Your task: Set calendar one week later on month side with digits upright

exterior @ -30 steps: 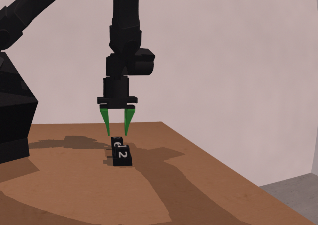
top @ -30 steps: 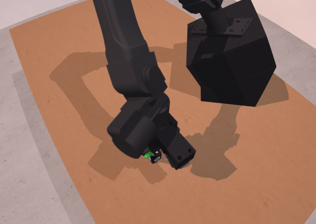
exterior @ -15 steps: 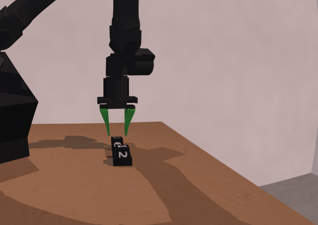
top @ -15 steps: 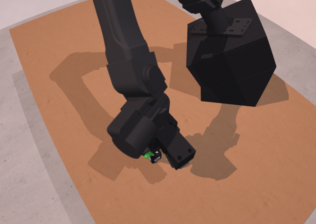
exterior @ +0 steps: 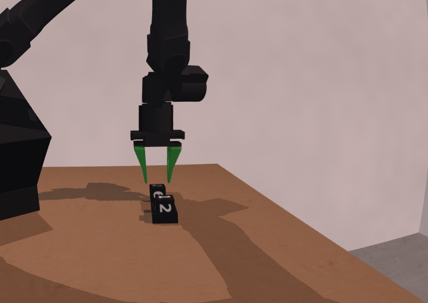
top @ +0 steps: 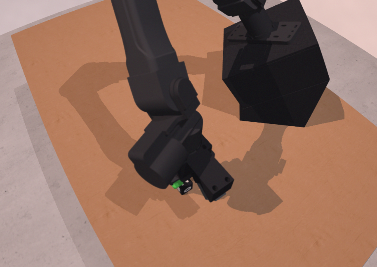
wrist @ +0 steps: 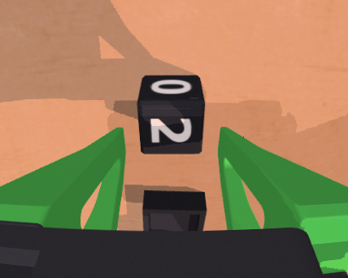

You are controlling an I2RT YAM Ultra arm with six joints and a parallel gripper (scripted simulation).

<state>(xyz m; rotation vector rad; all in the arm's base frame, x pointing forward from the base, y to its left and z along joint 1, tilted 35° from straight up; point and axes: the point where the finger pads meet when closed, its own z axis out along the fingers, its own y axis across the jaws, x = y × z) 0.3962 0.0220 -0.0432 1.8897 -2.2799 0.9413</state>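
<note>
My hand is 100 mm to the left of the black tray, 40 mm above it and 30 mm past it.
</note>
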